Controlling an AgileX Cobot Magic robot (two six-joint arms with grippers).
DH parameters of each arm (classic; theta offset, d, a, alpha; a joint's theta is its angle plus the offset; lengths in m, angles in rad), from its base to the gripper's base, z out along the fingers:
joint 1: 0 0.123 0 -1.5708
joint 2: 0.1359 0 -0.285 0
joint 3: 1.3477 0 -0.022 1.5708
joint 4: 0 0.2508 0 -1.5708
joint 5: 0 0 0.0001 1.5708
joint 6: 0 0.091 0 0
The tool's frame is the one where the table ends.
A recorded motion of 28 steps. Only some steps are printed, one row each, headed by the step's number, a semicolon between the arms.
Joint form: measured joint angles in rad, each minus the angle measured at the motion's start. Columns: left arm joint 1, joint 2, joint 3, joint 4, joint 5, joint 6; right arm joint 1, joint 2, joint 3, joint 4, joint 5, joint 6.
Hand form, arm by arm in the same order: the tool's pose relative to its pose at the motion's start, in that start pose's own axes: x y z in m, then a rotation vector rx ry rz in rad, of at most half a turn. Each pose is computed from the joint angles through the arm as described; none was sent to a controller.
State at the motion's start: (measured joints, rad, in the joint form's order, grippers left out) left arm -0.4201 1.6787 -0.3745 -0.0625 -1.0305 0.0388; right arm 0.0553 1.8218 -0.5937 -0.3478 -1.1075 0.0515
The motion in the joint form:
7: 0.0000 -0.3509 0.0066 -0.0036 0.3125 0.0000; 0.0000 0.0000 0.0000 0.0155 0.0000 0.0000
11: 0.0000 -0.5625 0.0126 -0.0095 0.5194 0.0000; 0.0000 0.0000 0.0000 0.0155 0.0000 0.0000
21: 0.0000 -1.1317 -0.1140 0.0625 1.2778 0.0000; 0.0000 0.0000 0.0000 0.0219 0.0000 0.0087
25: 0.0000 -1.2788 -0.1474 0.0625 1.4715 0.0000; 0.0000 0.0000 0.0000 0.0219 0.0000 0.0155
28: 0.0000 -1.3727 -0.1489 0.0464 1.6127 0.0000; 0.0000 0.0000 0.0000 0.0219 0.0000 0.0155
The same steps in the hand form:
7: -0.0530 0.0015 -0.0387 0.0102 -0.0315 -0.0192; -0.0001 -0.0013 0.0000 0.0138 -0.0007 0.0069
11: -0.0749 0.0026 -0.0696 0.0187 -0.0301 -0.0320; -0.0001 -0.0013 0.0000 0.0138 -0.0007 0.0069
21: -0.1270 0.0053 -0.1745 0.0543 0.0300 0.0330; -0.0001 -0.0018 0.0000 0.0196 -0.0011 0.0185
25: -0.1295 0.0072 -0.2091 0.0546 0.0432 0.0334; -0.0001 -0.0018 0.0000 0.0196 -0.0012 0.0253
28: -0.1205 0.0074 -0.2295 0.0638 0.0892 0.0207; -0.0001 -0.0018 0.0000 0.0196 -0.0012 0.0253

